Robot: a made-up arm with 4 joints. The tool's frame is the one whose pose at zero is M. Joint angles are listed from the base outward.
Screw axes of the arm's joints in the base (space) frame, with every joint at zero. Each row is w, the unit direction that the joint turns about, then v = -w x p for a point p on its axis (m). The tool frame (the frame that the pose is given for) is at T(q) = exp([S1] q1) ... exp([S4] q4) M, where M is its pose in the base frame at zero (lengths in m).
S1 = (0, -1, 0, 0.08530, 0.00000, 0.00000)
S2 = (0, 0, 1, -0.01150, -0.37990, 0.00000)
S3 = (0, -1, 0, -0.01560, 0.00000, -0.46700)
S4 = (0, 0, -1, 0.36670, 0.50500, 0.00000)
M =
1 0 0 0.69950
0 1 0 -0.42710
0 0 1 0.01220
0 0 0 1
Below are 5 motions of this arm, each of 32 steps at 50 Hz.
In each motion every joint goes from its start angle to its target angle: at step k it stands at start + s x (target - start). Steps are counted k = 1, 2, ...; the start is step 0. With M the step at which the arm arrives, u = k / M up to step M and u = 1 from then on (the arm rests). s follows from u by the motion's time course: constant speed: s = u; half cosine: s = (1 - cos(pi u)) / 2; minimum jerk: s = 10 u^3 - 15 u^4 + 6 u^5.
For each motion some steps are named. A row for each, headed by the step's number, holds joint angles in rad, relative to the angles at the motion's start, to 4 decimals.
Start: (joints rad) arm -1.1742 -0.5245 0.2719 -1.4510
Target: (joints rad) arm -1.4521 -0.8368 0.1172 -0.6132
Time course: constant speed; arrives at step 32
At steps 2, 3, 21, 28, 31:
2: -0.0174 -0.0195 -0.0097 0.0524
3: -0.0261 -0.0293 -0.0145 0.0785
21: -0.1824 -0.2049 -0.1015 0.5498
28: -0.2432 -0.2733 -0.1354 0.7331
31: -0.2692 -0.3025 -0.1499 0.8116

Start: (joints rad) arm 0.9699 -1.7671 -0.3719 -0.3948
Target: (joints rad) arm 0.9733 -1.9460 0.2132 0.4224
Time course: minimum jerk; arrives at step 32
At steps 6, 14, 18, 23, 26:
6: 0.0002 -0.0087 0.0285 0.0399
14: 0.0013 -0.0687 0.2247 0.3138
18: 0.0021 -0.1102 0.3604 0.5034
23: 0.0029 -0.1540 0.5037 0.7035
26: 0.0032 -0.1702 0.5566 0.7773

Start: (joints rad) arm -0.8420 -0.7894 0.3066 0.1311
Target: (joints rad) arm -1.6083 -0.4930 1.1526 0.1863
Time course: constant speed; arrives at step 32
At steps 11, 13, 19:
11: -0.2634 0.1019 0.2908 0.0190
13: -0.3113 0.1204 0.3437 0.0224
19: -0.4550 0.1760 0.5023 0.0328

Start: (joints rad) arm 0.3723 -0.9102 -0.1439 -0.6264
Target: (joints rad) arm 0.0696 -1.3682 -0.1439 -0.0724
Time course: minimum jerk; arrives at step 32
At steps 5, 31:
5: -0.0090 -0.0136 0.0000 0.0165
31: -0.3026 -0.4579 0.0000 0.5538

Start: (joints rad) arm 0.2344 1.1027 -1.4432 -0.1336
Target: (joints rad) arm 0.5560 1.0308 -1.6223 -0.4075
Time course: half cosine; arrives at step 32
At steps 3, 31, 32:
3: 0.0069 -0.0015 -0.0039 -0.0059
31: 0.3208 -0.0717 -0.1787 -0.2732
32: 0.3216 -0.0719 -0.1791 -0.2739

